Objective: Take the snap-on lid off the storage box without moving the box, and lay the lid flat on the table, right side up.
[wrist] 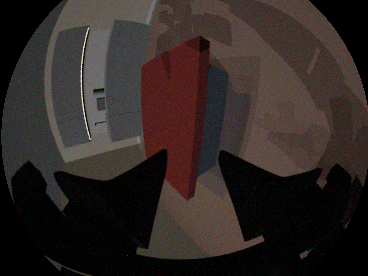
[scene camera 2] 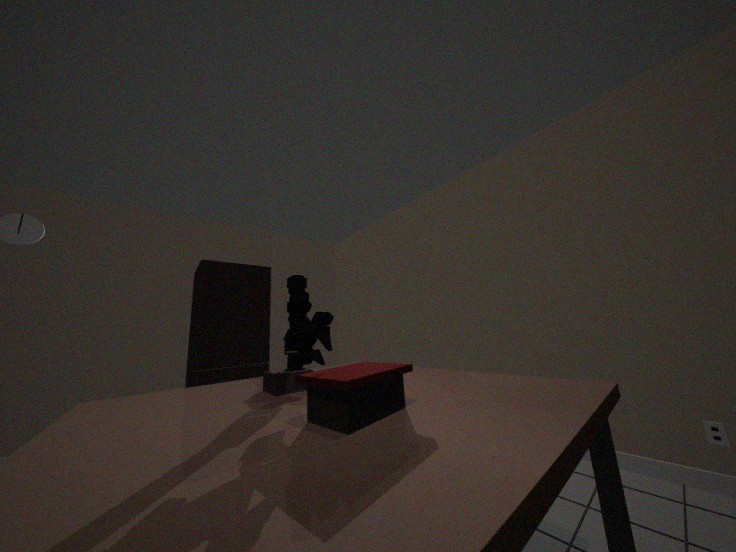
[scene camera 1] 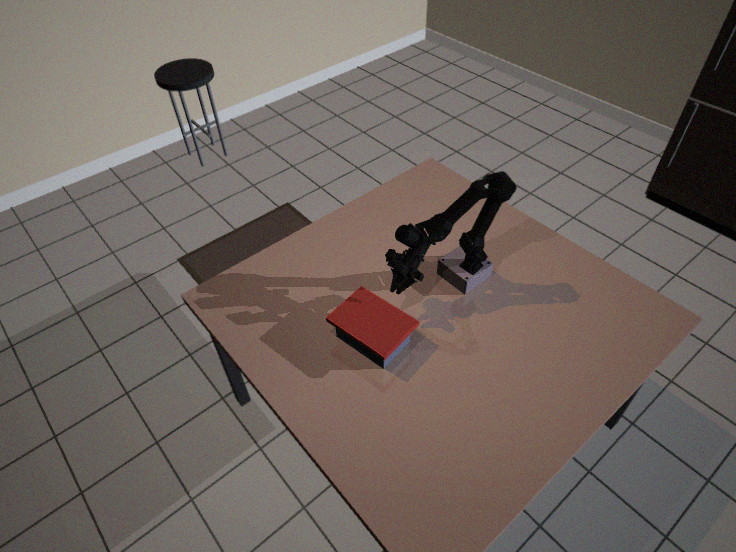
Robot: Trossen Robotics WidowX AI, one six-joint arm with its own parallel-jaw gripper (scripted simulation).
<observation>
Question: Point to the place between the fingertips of my gripper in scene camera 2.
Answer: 327,357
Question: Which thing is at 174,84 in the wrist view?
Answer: A red lid.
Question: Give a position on a red lid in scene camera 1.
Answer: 380,327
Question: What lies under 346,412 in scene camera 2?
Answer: A storage box.
</observation>
